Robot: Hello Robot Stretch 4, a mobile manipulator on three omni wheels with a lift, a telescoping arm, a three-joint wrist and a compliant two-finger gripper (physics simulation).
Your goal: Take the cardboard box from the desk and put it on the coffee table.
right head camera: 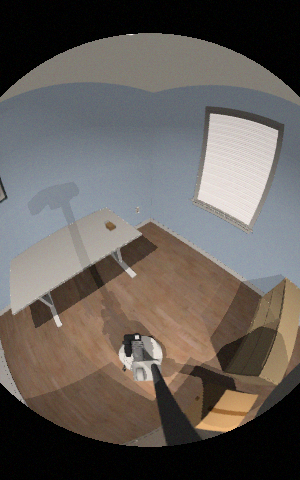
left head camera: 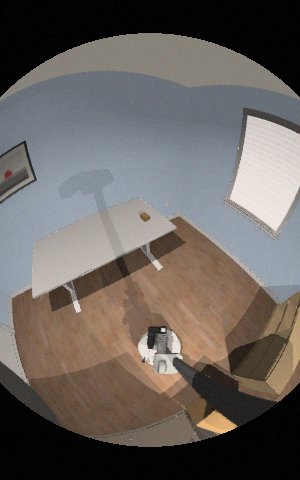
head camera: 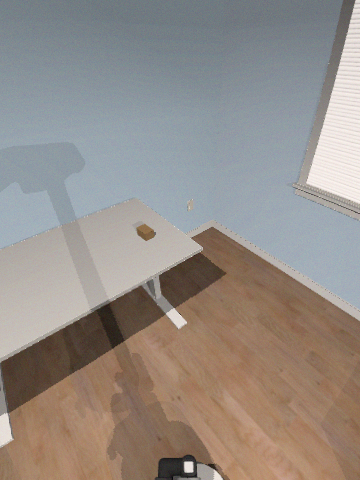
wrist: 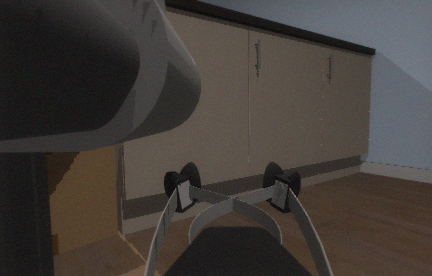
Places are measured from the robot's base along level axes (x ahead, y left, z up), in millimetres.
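Pixels of known places: gripper, fingertip midpoint: [right head camera: 129,371] [left head camera: 148,363] [wrist: 231,177].
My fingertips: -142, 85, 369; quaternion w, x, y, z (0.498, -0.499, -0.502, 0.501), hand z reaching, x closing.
Behind a point stands the place of what it marks, as x, y, z.
A small brown cardboard box [head camera: 145,232] @[1150, 218, 743] [left head camera: 144,216] @[1150, 219, 743] [right head camera: 110,226] @[1146, 209, 737] sits on the white desk [head camera: 60,280] @[837, 618, 693] [left head camera: 75,255] @[643, 798, 693] [right head camera: 50,265] @[696, 773, 693], near the desk's far right corner. My gripper [wrist: 231,177] @[-142, 85, 369] is open in the wrist view, its two fingertips well apart with no thing between them. It is low and away from the desk, facing a cabinet. The coffee table does not show clearly in these views.
A beige cabinet [wrist: 300,100] @[-1425, 481, 503] with a dark top stands beyond the gripper. A large cardboard carton [right head camera: 227,420] [wrist: 85,200] @[-786, -427, 134] stands beside it. A bigger tan box-like piece [left head camera: 265,350] @[-331, -1373, 61] [right head camera: 260,345] @[-306, -1196, 318] is at the right. Desk legs [head camera: 170,312] reach onto the floor.
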